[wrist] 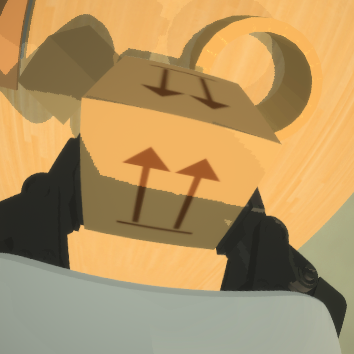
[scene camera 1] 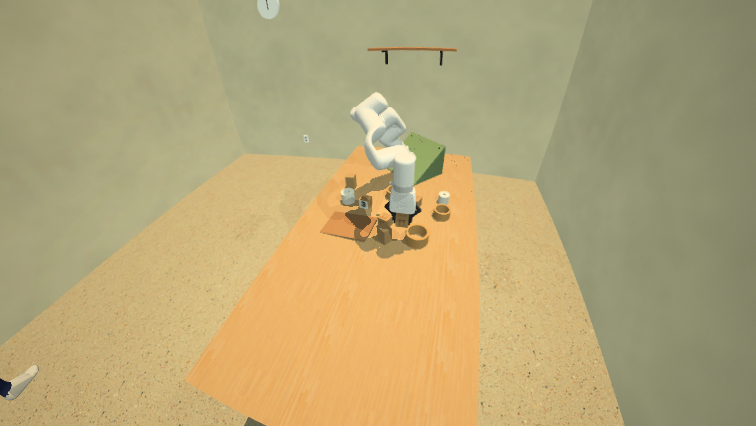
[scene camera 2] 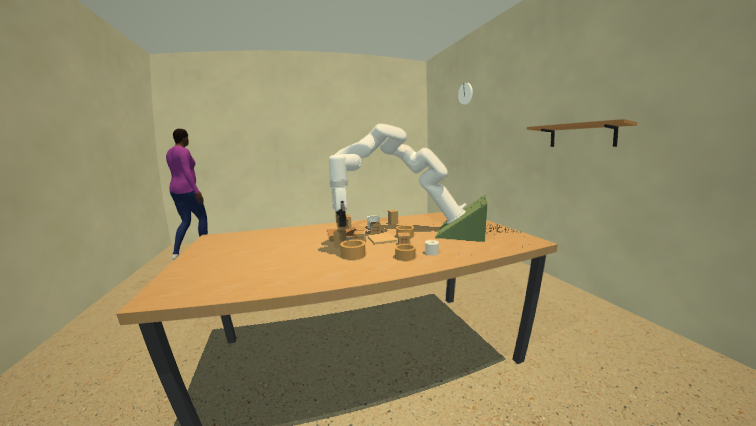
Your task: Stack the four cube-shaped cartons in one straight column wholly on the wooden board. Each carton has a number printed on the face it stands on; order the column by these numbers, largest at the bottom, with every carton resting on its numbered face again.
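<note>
Gripper, mine: my gripper (scene camera 1: 402,222), (wrist: 162,153). Also seen: darker flat board (scene camera 1: 354,226).
</note>
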